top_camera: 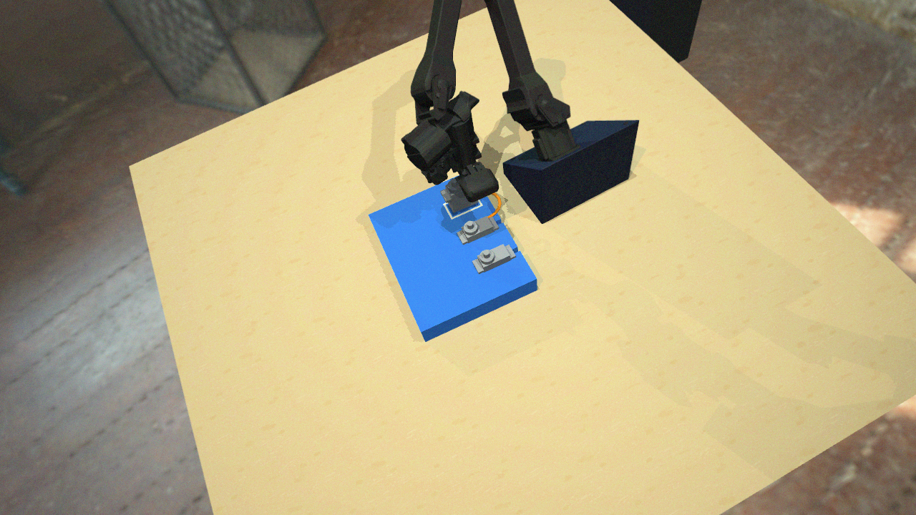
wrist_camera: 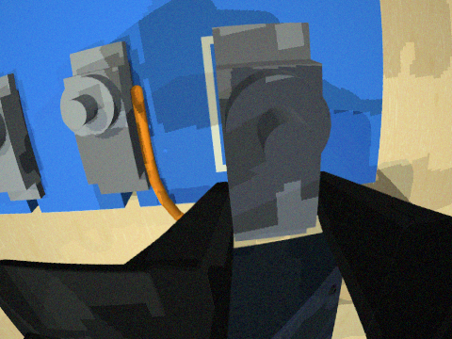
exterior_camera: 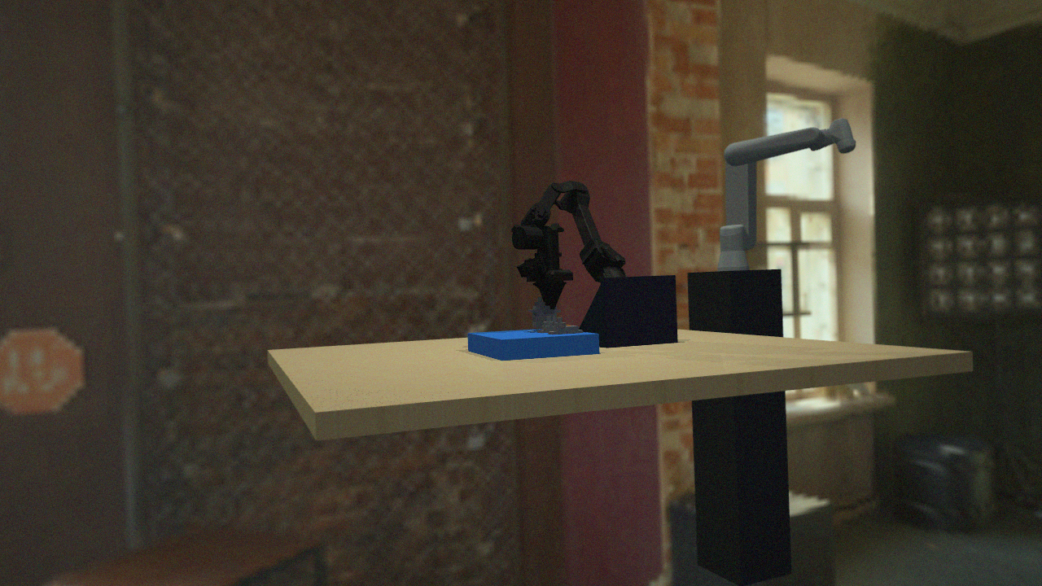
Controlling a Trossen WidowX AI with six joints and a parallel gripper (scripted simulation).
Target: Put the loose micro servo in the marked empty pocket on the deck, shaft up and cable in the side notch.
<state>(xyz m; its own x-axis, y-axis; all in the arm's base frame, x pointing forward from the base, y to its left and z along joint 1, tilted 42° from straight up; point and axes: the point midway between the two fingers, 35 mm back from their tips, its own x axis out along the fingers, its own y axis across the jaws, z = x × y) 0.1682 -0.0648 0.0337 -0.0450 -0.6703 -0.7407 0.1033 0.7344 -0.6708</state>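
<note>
Now: the blue deck 13 cm ahead of my gripper tip, 8 cm below it and 6 cm to the left of it.
</note>
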